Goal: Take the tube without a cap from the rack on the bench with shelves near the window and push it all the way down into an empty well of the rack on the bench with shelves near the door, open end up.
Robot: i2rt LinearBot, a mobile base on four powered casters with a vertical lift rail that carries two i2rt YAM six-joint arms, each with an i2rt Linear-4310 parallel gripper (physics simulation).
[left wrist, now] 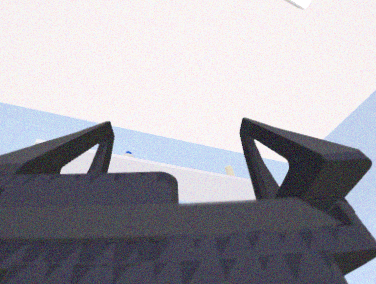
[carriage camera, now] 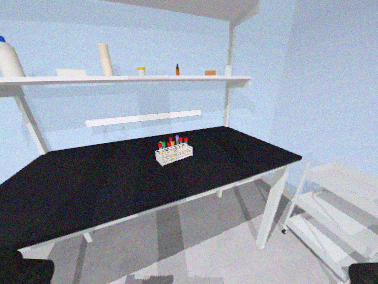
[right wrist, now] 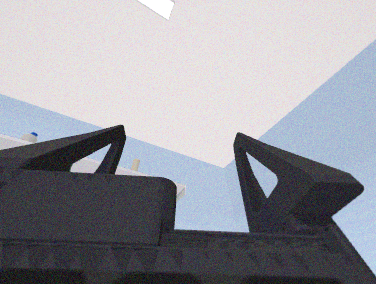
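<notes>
A white tube rack [carriage camera: 174, 156] stands on a black-topped bench with shelves [carriage camera: 100, 185], right of the middle of the bench top in the carriage camera view. It holds several upright tubes with red, green, yellow and purple caps; a tube without a cap cannot be made out at this size. My left gripper [left wrist: 177, 126] is open and empty, pointed up toward the ceiling and upper shelf. My right gripper [right wrist: 180, 135] is open and empty too, also pointed up. Dark arm parts show at both lower corners of the carriage camera view, well in front of the rack.
A shelf [carriage camera: 150, 79] above the bench carries a white bottle [carriage camera: 10, 61], a beige cylinder [carriage camera: 105, 60], a yellow-lidded jar [carriage camera: 141, 71] and a small brown bottle [carriage camera: 177, 70]. A white bar [carriage camera: 145, 118] runs below it. A white cart [carriage camera: 345, 176] stands right of the bench.
</notes>
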